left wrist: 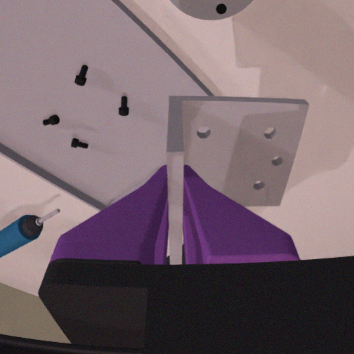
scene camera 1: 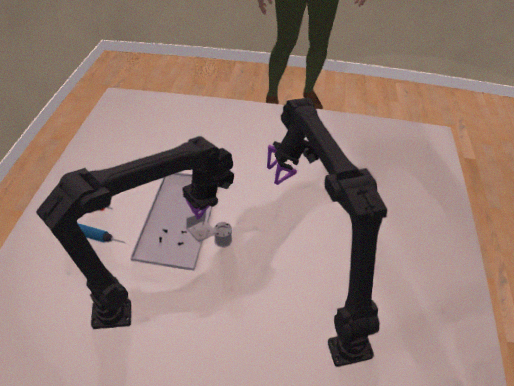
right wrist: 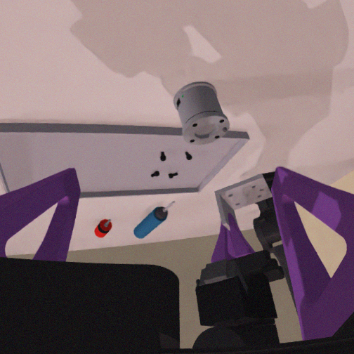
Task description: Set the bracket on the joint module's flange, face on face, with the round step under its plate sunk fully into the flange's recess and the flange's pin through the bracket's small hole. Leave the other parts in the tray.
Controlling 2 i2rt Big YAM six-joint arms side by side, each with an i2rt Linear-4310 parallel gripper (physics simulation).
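Frame: origin at the left arm's base, x ahead, y left, z up, level; millimetres.
Seen in the pictures: left gripper, fingertip midpoint: (scene camera 1: 197, 217); right gripper, fingertip midpoint: (scene camera 1: 272, 176); left arm's base, link origin: (scene camera 1: 111, 315); right arm's base, link origin: (scene camera 1: 350, 349).
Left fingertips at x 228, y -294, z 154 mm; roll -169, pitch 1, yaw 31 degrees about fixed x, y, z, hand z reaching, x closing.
Offsets run from my left fingertips to a thing's top centre. "spot": to the spot under its first point.
The grey L-shaped bracket (scene camera 1: 201, 231) (left wrist: 240, 150) (right wrist: 245, 194) is held in the air by my left gripper (scene camera 1: 200, 216) (left wrist: 175, 176) (right wrist: 226, 215), which is shut on its upright wall; its holed plate reaches to the right in the left wrist view. The grey joint module @[dx +18, dy -77, dz -90 mm] (scene camera 1: 223, 235) (left wrist: 212, 6) (right wrist: 201, 112) stands beside the tray @[spot: dx -64, dy +132, dz -140 mm] (scene camera 1: 162, 263) (left wrist: 160, 50) (right wrist: 90, 129). Its flange shows a recess and holes in the right wrist view. The bracket is apart from the flange. The step under the plate is hidden. My right gripper (scene camera 1: 276, 165) (right wrist: 175, 178) is open and empty, high up at the back.
Several black screws @[dx +14, dy +70, dz -139 mm] (scene camera 1: 180, 243) (left wrist: 81, 75) (right wrist: 163, 156) lie in the tray. A blue screwdriver @[spot: dx +73, dy +364, dz -114 mm] (scene camera 1: 94, 232) (left wrist: 17, 235) (right wrist: 150, 223) and a red one (right wrist: 103, 228) lie outside it. A person (scene camera 1: 300, 45) stands at the back edge.
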